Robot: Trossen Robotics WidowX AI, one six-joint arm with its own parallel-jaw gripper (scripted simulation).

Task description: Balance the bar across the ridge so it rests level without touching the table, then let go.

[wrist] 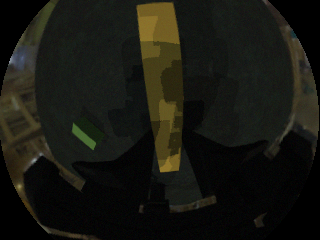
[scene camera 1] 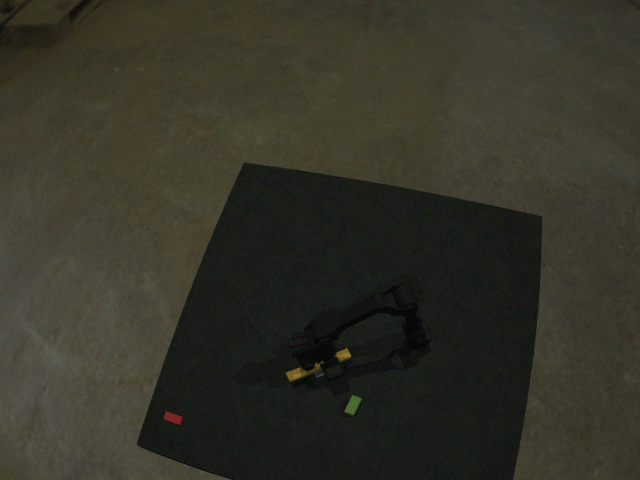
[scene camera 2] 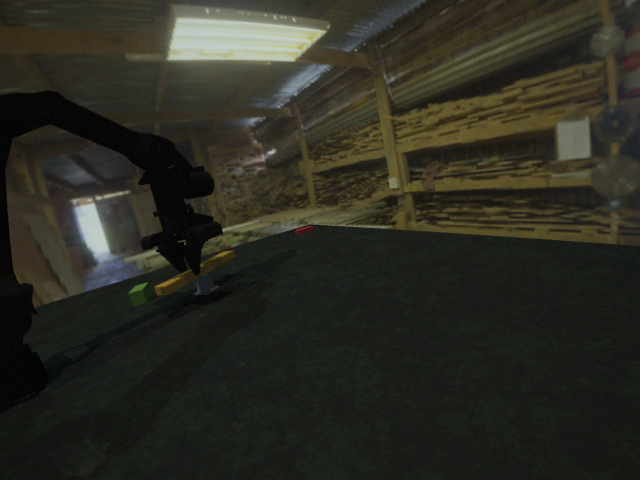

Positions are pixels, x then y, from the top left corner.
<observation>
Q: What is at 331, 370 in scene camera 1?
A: My gripper.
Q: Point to a yellow bar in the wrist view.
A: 160, 50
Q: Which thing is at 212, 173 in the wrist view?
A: My gripper.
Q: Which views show my gripper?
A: The wrist view, scene camera 1 and scene camera 2: all of them.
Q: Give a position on a yellow bar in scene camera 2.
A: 173, 284
</observation>
